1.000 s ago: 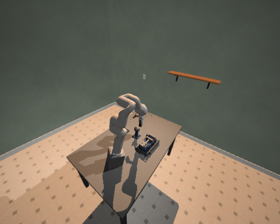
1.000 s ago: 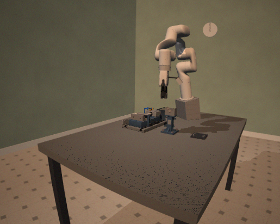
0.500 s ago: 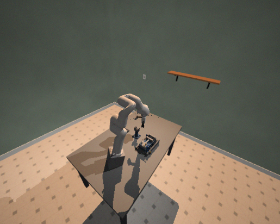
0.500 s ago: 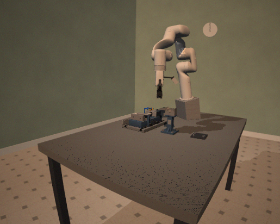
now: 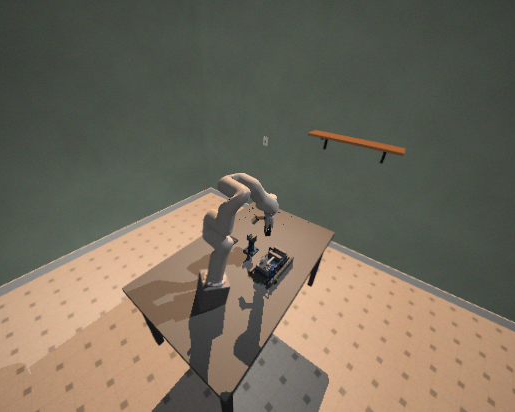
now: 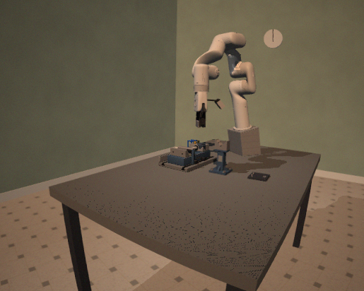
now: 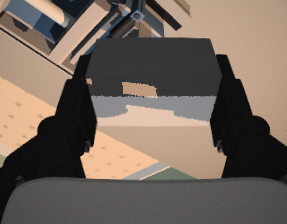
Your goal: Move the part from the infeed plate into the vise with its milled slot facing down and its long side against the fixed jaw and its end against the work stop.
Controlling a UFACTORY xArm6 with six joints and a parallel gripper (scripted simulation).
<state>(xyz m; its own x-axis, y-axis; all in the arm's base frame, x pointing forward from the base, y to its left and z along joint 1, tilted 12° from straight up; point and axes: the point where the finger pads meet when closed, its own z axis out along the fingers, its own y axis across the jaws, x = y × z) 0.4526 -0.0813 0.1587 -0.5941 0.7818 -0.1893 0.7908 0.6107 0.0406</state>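
My gripper is now 60 mm to the left of the work stop and 150 mm above it. The rest, counted from my hand: air cylinder rod: 90 mm behind, 90 mm to the right, 170 mm below; then vise base rail: 90 mm behind, 180 mm to the right, 210 mm below; then part: 20 mm below.
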